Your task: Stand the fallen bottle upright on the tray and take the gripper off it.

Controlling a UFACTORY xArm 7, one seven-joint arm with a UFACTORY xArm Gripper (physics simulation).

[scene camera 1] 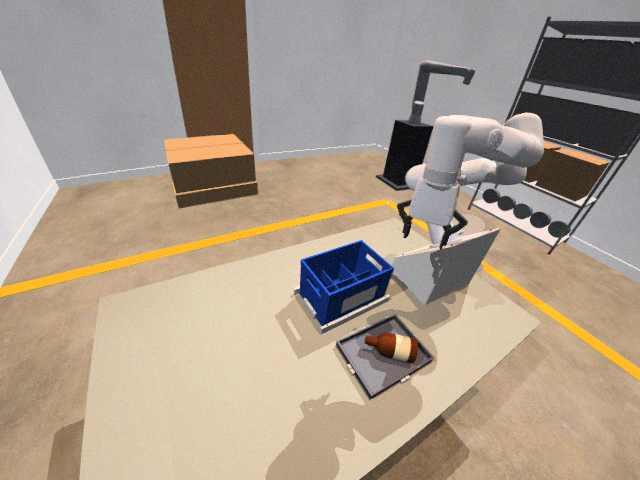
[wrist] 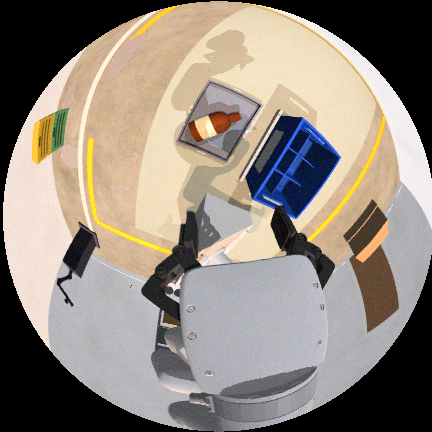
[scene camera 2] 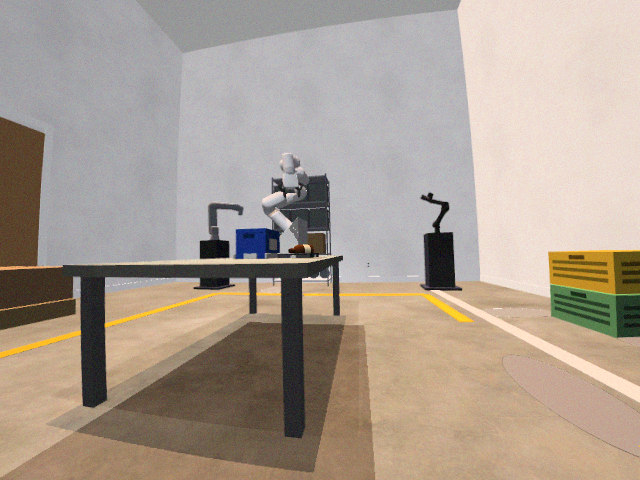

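Seen in the pictures: gripper, fingertip midpoint: (scene camera 1: 423,241) (wrist: 235,217) (scene camera 2: 292,197); arm's base, origin of the base link: (wrist: 211,256) (scene camera 2: 291,230).
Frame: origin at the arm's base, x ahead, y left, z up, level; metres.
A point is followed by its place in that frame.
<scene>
The brown bottle (scene camera 1: 392,347) @(y 0.222, x 0.399, z -0.136 m) (scene camera 2: 301,249) @(y 0.221, x 0.419, z -0.157 m) (wrist: 212,126) @(y 0.204, x 0.373, z -0.127 m) with a cream label lies on its side on the grey tray (scene camera 1: 371,383) @(y 0.267, x 0.490, z -0.200 m) (wrist: 210,82) @(y 0.295, x 0.512, z -0.199 m). In scene camera 1 its neck points left, towards the side of the tray near the crate. My gripper (scene camera 1: 425,237) @(y 0.135, x 0.333, z 0.186 m) (scene camera 2: 291,194) @(y 0.135, x 0.333, z 0.186 m) (wrist: 235,217) @(y 0.135, x 0.333, z 0.186 m) is open, with nothing between the fingers. It hangs high above the robot's end of the table, up and behind the bottle in scene camera 1, well apart from it and pointing down.
A blue divided crate (scene camera 1: 321,305) @(y 0.011, x 0.540, z -0.114 m) (scene camera 2: 251,242) @(y -0.043, x 0.545, z -0.111 m) (wrist: 257,186) @(y 0.019, x 0.302, z -0.042 m) stands beside the tray on a pale base. A grey slanted panel (scene camera 1: 454,268) @(y 0.094, x 0.033, z -0.041 m) (wrist: 222,220) @(y 0.024, x 0.123, z -0.072 m) rises at the arm's base, below the gripper. A shelf rack (scene camera 1: 584,89) and a cardboard box (scene camera 1: 214,174) stand beyond the table.
</scene>
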